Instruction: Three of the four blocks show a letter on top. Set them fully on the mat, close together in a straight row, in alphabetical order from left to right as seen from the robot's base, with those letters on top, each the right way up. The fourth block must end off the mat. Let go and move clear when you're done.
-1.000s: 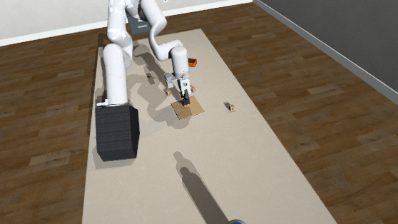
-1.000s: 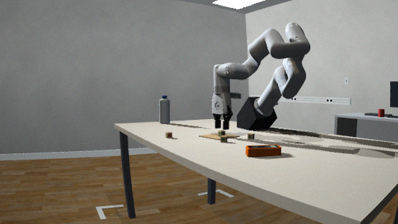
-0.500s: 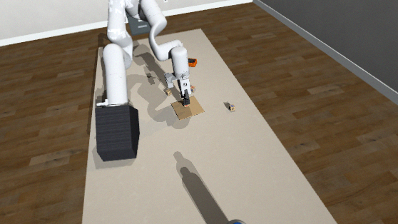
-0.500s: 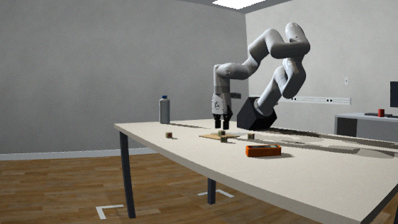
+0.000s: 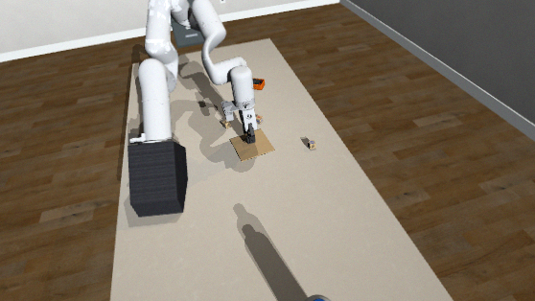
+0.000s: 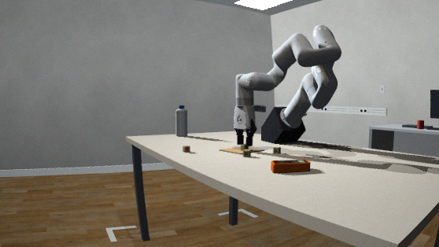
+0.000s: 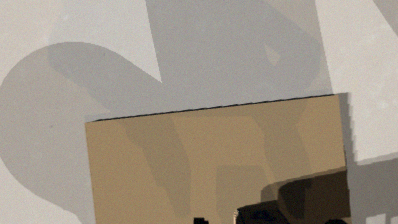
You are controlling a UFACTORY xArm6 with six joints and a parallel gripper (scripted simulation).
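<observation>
The thin mat lies 20 mm to the right of my hand and 40 mm below it. From my hand the other things lie so: grey bottle: 20 mm ahead, 720 mm to the right, 50 mm above.
</observation>
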